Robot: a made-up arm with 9 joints. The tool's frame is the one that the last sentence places.
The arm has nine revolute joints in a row. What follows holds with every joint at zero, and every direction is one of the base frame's. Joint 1 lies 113.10 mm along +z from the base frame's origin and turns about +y. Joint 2 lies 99.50 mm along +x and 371.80 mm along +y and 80.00 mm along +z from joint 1 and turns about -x. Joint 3 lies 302.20 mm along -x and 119.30 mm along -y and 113.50 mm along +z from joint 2 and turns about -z. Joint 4 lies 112.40 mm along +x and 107.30 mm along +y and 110.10 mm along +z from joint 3 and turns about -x. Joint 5 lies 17.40 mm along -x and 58.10 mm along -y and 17.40 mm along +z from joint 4 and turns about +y. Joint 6 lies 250.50 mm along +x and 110.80 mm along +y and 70.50 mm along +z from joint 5 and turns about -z. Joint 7 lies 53.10 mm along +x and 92.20 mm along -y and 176.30 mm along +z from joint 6 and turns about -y. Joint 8 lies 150.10 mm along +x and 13.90 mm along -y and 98.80 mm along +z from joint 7 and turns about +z. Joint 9 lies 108.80 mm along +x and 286.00 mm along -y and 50.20 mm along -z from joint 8 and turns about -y. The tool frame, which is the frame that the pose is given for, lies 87.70 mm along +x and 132.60 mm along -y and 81.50 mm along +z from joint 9; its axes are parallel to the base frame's.
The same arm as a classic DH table. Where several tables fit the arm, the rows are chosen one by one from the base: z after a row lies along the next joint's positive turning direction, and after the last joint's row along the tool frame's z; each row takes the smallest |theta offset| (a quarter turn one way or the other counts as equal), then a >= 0, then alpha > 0; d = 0 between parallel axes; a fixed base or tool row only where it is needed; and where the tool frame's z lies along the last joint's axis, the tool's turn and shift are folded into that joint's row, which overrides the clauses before.
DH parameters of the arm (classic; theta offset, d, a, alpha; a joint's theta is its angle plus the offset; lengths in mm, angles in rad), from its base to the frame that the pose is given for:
base (fixed): 0 113.1 0 -1.5708
joint 1: -1.5708 371.8 80 1.5708
joint 2: -1.5708 202.7 119.3 1.5708
joint 3: 0 -223.6 -107.3 -1.5708
joint 4: 1.5708 -95 17.4 -1.5708
joint 5: 1.5708 52.7 250.5 -1.5708
joint 6: 0 -246.8 53.1 -1.5708
joint 7: 0 106.1 150.1 -1.5708
joint 8: 0 48.6 108.8 1.5708
joint 9: 0 418.6 87.7 -1.5708
tool (fixed): 0 81.5 0 0

